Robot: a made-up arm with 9 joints. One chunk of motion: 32 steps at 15 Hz.
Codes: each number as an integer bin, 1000 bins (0 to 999) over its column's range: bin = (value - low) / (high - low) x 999, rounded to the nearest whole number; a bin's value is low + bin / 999 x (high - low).
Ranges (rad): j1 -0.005..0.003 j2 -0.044..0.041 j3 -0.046..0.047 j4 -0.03..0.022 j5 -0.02..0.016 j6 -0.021..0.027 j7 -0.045..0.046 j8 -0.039..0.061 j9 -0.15..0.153
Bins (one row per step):
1: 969 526 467 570 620 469 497 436 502
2: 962 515 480 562 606 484 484 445 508
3: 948 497 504 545 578 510 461 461 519
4: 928 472 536 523 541 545 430 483 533
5: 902 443 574 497 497 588 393 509 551
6: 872 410 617 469 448 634 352 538 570
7: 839 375 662 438 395 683 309 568 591
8: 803 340 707 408 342 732 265 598 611
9: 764 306 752 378 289 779 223 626 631
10: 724 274 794 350 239 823 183 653 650
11: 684 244 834 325 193 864 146 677 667
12: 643 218 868 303 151 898 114 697 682
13: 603 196 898 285 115 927 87 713 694
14: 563 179 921 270 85 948 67 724 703
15: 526 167 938 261 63 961 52 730 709
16: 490 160 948 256 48 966 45 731 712
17: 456 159 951 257 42 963 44 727 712
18: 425 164 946 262 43 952 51 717 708
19: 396 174 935 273 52 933 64 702 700
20: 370 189 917 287 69 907 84 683 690
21: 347 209 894 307 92 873 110 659 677
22: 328 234 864 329 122 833 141 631 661
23: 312 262 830 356 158 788 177 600 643
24: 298 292 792 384 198 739 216 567 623
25: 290 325 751 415 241 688 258 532 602
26: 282 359 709 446 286 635 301 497 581
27: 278 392 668 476 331 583 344 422 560
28: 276 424 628 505 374 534 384 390 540
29: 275 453 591 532 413 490 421 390 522
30: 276 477 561 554 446 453 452 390 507
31: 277 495 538 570 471 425 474 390 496
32: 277 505 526 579 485 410 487 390 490
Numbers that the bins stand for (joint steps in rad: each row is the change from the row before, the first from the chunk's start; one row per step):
1: 0.00276 0.00075 -0.00253 -0.00033 0.00234 0.00153 0.00027 0.00464 0.00226
2: 0.00270 -0.00018 -0.00132 -0.00075 0.00184 0.00226 -0.00091 0.00554 0.00408
3: 0.00259 -0.00171 0.00092 -0.00163 0.00083 0.00350 -0.00301 0.00715 0.00741
4: 0.00243 -0.00384 0.00390 -0.00278 -0.00050 0.00519 -0.00583 0.00935 0.01166
5: 0.00222 -0.00631 0.00744 -0.00413 -0.00209 0.00725 -0.00920 0.01195 0.01712
6: 0.00198 -0.00912 0.01144 -0.00559 -0.00386 0.00946 -0.01294 0.01485 0.02288
7: 0.00172 -0.01209 0.01563 -0.00720 -0.00577 0.01182 -0.01685 0.01786 0.02925
8: 0.00143 -0.01507 0.01982 -0.00876 -0.00768 0.01417 -0.02086 0.02086 0.03532
9: 0.00112 -0.01796 0.02401 -0.01032 -0.00959 0.01643 -0.02469 0.02366 0.04138
10: 0.00080 -0.02069 0.02792 -0.01178 -0.01139 0.01854 -0.02833 0.02637 0.04715
11: 0.00048 -0.02324 0.03164 -0.01308 -0.01305 0.02051 -0.03170 0.02877 0.05230
12: 0.00015 -0.02545 0.03480 -0.01423 -0.01456 0.02215 -0.03462 0.03077 0.05685
13: -0.00017 -0.02732 0.03760 -0.01517 -0.01586 0.02354 -0.03708 0.03237 0.06049
14: -0.00049 -0.02877 0.03974 -0.01595 -0.01694 0.02455 -0.03890 0.03347 0.06322
15: -0.00079 -0.02979 0.04132 -0.01641 -0.01773 0.02517 -0.04026 0.03407 0.06504
16: -0.00108 -0.03039 0.04225 -0.01667 -0.01827 0.02541 -0.04090 0.03417 0.06595
17: -0.00135 -0.03047 0.04253 -0.01662 -0.01849 0.02527 -0.04099 0.03377 0.06595
18: -0.00160 -0.03005 0.04207 -0.01636 -0.01845 0.02474 -0.04035 0.03277 0.06474
19: -0.00183 -0.02920 0.04104 -0.01579 -0.01813 0.02383 -0.03917 0.03127 0.06231
20: -0.00204 -0.02792 0.03937 -0.01506 -0.01751 0.02258 -0.03735 0.02937 0.05928
21: -0.00222 -0.02622 0.03723 -0.01402 -0.01668 0.02095 -0.03498 0.02697 0.05534
22: -0.00237 -0.02409 0.03443 -0.01287 -0.01560 0.01902 -0.03216 0.02416 0.05048
23: -0.00250 -0.02171 0.03127 -0.01147 -0.01431 0.01686 -0.02888 0.02106 0.04502
24: -0.00261 -0.01916 0.02773 -0.01001 -0.01286 0.01451 -0.02532 0.01776 0.03896
25: -0.00268 -0.01635 0.02391 -0.00840 -0.01132 0.01206 -0.02150 0.01425 0.03259
26: -0.00274 -0.01345 0.02000 -0.00678 -0.00969 0.00951 -0.01758 0.01075 0.02622
27: -0.00277 -0.01065 0.01619 -0.00522 -0.00807 0.00701 -0.01366 0.00324 0.01985
28: -0.00279 -0.00792 0.01246 -0.00371 -0.00652 0.00466 -0.01002 0.00004 0.01378
29: -0.00280 -0.00546 0.00902 -0.00231 -0.00512 0.00254 -0.00665 0.00004 0.00832
30: -0.00279 -0.00341 0.00623 -0.00116 -0.00393 0.00077 -0.00383 0.00004 0.00377
31: -0.00278 -0.00188 0.00408 -0.00033 -0.00303 -0.00058 -0.00182 0.00004 0.00044
32: -0.00278 -0.00103 0.00297 0.00014 -0.00252 -0.00130 -0.00064 0.00004 -0.00138

